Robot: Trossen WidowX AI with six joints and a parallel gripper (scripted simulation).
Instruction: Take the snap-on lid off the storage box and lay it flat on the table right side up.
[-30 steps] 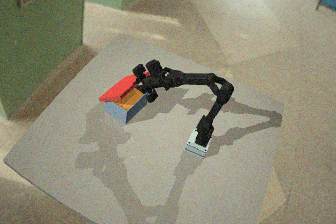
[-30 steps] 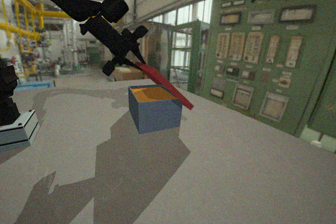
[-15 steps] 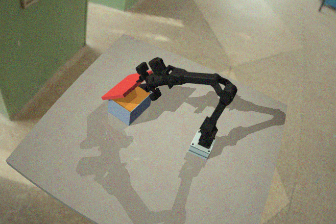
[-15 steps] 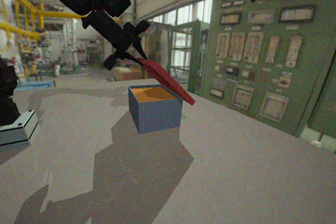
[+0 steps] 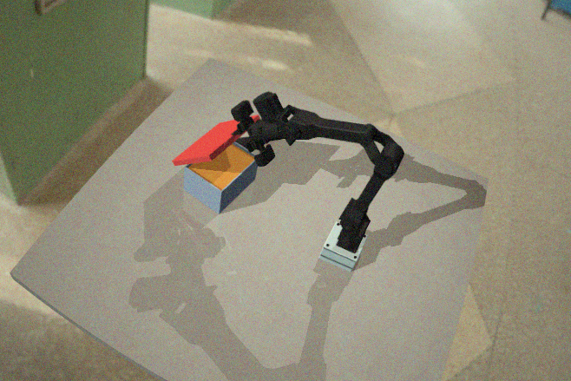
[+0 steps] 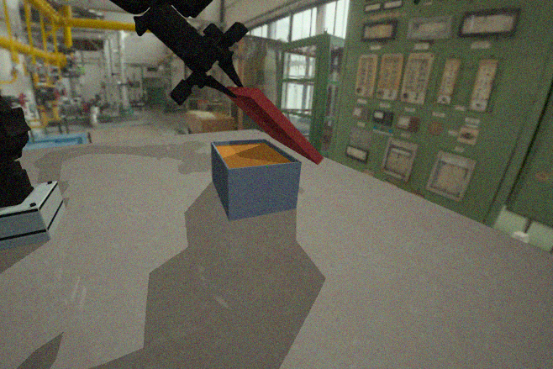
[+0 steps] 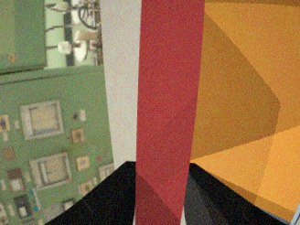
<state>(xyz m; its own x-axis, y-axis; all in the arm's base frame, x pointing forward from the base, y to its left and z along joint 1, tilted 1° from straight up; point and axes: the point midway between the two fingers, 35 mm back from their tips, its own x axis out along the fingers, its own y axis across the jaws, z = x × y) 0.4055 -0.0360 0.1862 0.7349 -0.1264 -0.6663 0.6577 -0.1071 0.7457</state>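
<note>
Right now the red lid is 60 mm ahead of my gripper tip, 10 mm to the right of it and 50 mm below it. From my gripper tip the other things lie so: blue storage box 30 mm ahead, 180 mm below.
</note>
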